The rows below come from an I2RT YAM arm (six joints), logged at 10 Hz.
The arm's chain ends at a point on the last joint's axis. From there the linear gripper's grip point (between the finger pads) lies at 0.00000 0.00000 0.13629 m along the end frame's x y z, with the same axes.
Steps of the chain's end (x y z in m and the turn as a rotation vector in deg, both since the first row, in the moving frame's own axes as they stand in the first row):
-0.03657, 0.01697, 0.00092, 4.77, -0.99, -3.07
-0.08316, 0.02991, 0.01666, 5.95, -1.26, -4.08
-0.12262, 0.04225, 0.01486, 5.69, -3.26, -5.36
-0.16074, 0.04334, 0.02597, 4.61, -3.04, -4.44
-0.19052, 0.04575, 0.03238, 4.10, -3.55, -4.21
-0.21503, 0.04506, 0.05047, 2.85, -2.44, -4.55
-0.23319, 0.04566, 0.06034, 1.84, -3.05, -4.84
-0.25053, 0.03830, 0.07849, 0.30, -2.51, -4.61
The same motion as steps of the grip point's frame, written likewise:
-0.03922, 0.00571, 0.00043, 4.77, -0.99, -3.07
-0.08665, 0.01590, 0.01589, 5.95, -1.26, -4.08
-0.13098, 0.02913, 0.01397, 5.69, -3.26, -5.36
-0.16838, 0.03268, 0.02534, 4.61, -3.04, -4.44
-0.19930, 0.03633, 0.03177, 4.10, -3.55, -4.21
-0.22109, 0.03852, 0.05018, 2.85, -2.44, -4.55
-0.24062, 0.04160, 0.06008, 1.84, -3.05, -4.84
-0.25652, 0.03783, 0.07836, 0.30, -2.51, -4.61

